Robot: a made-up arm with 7 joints. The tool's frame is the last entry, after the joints.
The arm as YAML. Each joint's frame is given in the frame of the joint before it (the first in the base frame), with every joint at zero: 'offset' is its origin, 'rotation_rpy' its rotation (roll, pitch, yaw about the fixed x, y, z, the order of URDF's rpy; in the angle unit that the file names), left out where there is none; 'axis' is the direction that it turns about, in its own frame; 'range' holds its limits. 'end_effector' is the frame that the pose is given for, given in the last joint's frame.
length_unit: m
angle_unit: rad
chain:
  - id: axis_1
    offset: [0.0, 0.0, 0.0]
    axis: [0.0, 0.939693, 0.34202]
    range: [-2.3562, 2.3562]
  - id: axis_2
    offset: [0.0, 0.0, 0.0]
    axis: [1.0, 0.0, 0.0]
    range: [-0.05, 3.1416]
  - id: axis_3
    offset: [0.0, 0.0, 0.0]
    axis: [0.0, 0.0, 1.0]
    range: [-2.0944, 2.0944]
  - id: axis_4
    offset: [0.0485, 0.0, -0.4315]
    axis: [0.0, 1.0, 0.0]
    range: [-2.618, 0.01]
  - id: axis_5
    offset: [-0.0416, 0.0, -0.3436]
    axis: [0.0, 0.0, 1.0]
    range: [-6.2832, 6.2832]
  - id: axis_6
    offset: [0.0, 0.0, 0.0]
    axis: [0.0, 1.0, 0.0]
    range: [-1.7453, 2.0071]
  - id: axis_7
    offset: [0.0, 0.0, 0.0]
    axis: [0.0, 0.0, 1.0]
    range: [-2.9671, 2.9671]
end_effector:
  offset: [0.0, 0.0, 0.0]
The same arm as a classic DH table. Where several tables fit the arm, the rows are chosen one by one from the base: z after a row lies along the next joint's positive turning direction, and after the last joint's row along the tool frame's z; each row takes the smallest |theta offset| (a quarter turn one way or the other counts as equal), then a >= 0, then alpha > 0; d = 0 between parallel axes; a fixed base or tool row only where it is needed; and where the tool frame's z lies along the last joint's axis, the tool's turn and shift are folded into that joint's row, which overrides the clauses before.
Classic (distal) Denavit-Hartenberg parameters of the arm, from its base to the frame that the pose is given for. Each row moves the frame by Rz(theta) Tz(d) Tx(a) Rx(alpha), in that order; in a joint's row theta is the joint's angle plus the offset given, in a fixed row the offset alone. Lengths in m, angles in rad.
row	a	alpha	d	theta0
base (fixed)	0	-1.2218	0	0
axis_1	0	1.5708	0	1.5708
axis_2	0	-1.5708	0	1.2218
axis_3	0.0485	-1.5708	-0.4315	-1.5708
axis_4	-0.0416	1.5708	0	0
axis_5	0	-1.5708	-0.3436	0
axis_6	0	1.5708	0	0
axis_7	0	0	0	0
Joint limits (rad, base to tool): -2.3562..2.3562 -0.05..3.1416 -2.0944..2.0944 -2.618..0.01 -6.2832..6.2832 -1.7453..2.0071 -2.9671..2.9671

